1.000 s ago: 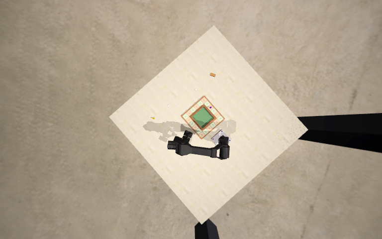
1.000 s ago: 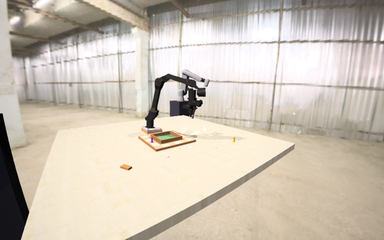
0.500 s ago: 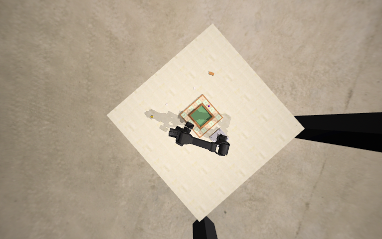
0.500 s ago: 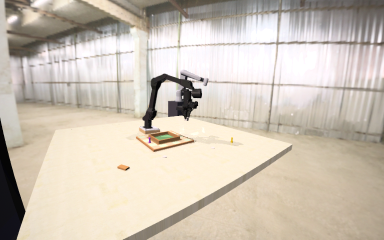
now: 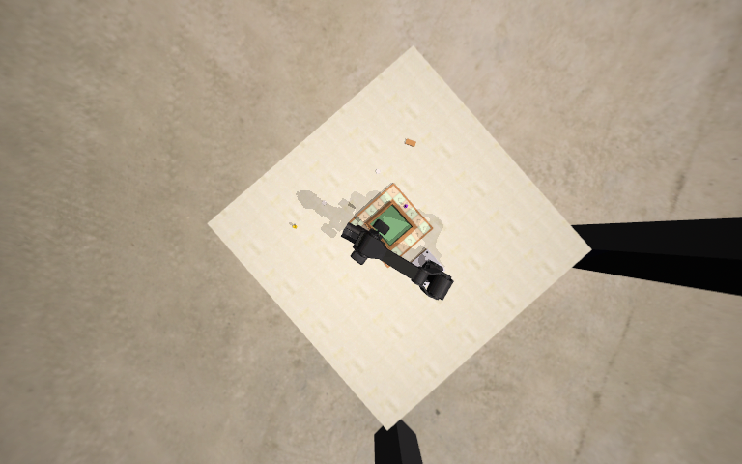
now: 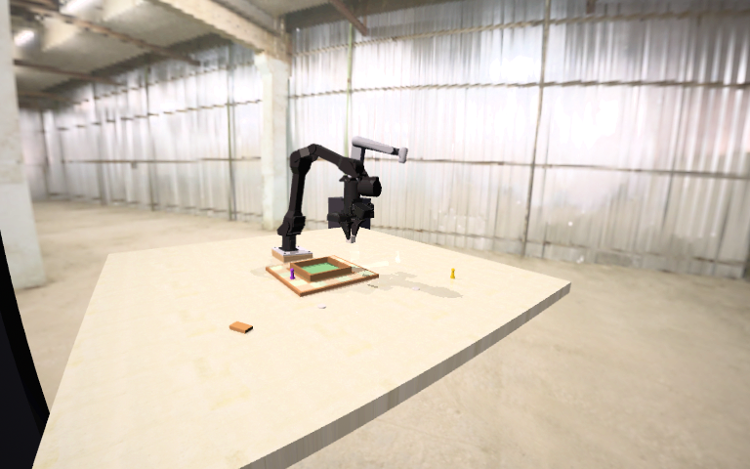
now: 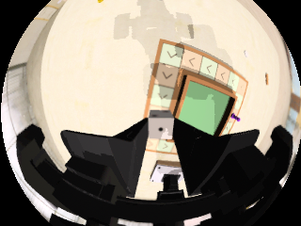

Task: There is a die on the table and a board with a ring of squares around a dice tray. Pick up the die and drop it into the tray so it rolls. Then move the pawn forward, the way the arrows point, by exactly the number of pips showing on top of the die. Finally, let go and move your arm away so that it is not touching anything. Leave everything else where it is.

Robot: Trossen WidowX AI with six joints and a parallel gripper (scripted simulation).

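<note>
The purple pawn is 23 cm to the right of my gripper tip, 8 cm below it and 1 cm behind it. Also, from my gripper tip: green tray: 12 cm to the right, 10 cm below, 2 cm behind; then white die: right at my gripper tip; then yellow pawn: 30 cm ahead, 20 cm to the left, 9 cm below.
</note>
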